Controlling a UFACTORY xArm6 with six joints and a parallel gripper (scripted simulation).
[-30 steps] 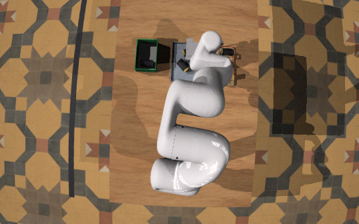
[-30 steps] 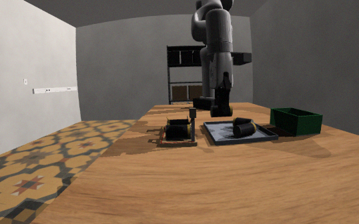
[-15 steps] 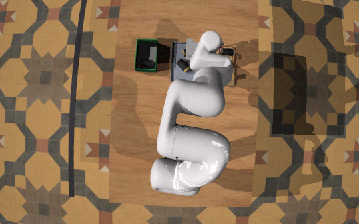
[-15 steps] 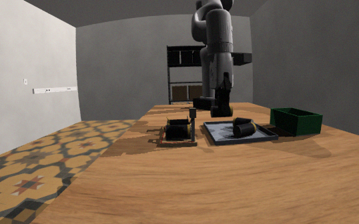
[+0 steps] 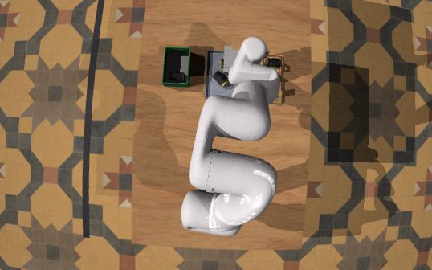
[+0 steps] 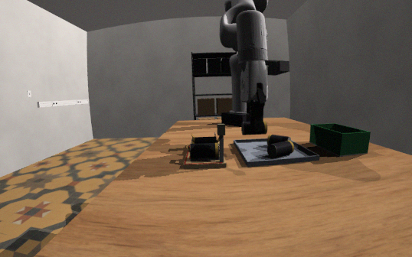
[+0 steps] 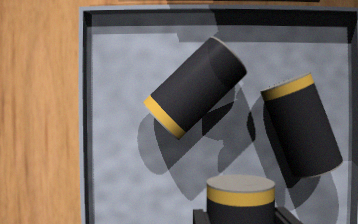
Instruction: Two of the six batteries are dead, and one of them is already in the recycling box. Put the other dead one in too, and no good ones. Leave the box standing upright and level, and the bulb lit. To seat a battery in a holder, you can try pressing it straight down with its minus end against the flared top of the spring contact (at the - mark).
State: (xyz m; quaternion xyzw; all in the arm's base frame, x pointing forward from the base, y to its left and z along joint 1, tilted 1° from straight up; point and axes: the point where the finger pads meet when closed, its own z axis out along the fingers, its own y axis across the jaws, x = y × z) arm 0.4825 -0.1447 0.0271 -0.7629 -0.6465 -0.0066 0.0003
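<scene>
The grey tray lies 8 cm below my hand, 5 cm to the left of it and 1 cm ahead of it. Round my hand: green recycling box (25 cm to the left, 6 cm below, 6 cm ahead).
</scene>
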